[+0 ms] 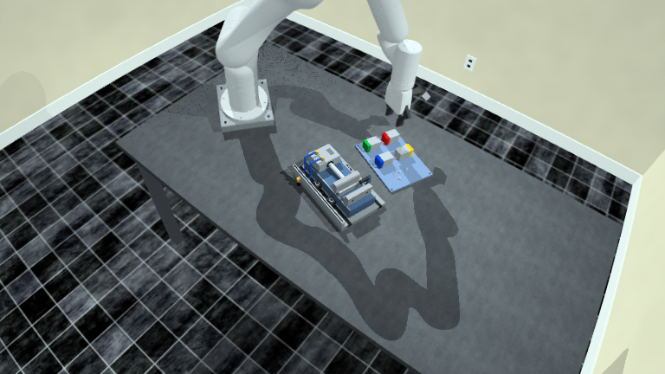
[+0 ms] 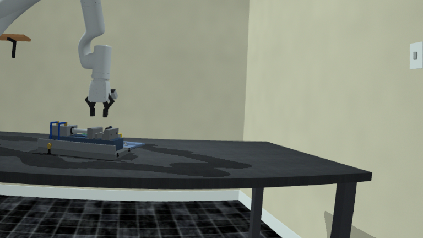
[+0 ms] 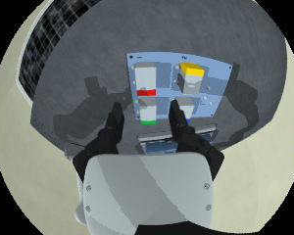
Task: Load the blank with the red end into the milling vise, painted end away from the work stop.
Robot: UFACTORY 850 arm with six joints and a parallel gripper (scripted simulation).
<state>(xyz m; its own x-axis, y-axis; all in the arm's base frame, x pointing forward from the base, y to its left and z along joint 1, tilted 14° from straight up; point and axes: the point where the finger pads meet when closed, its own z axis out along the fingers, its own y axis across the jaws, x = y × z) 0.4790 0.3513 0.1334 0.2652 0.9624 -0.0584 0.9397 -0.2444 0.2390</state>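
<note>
Right now my hand is 110 mm above the red-ended blank. Also, from my hand: light blue infeed plate: 80 mm ahead, 70 mm to the right, 130 mm below; then yellow-ended blank: 90 mm ahead, 20 mm to the right, 110 mm below; then green-ended blank: 20 mm behind, 90 mm to the right, 110 mm below.
</note>
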